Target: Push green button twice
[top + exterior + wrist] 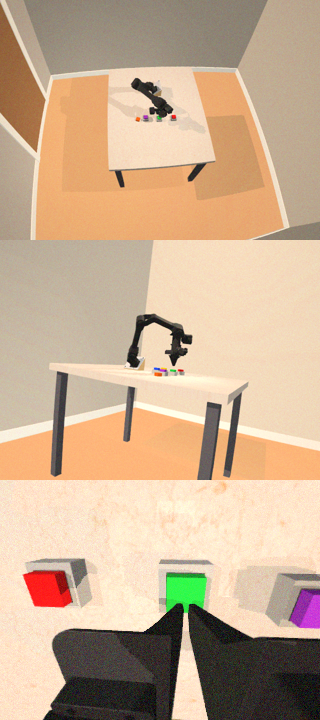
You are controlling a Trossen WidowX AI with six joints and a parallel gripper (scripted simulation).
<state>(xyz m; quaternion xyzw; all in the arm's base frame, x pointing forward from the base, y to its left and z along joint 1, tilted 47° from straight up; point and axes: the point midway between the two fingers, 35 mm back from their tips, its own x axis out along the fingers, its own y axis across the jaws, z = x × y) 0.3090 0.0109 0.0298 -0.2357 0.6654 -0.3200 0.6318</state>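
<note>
Now: gripper tip 30 mm above the green button. Round my gripper tip: purple button (120 mm to the right, 40 mm below, 20 mm behind); red button (130 mm to the left, 30 mm below, 10 mm ahead); orange block (190 mm to the right, 50 mm below, 20 mm behind).
</note>
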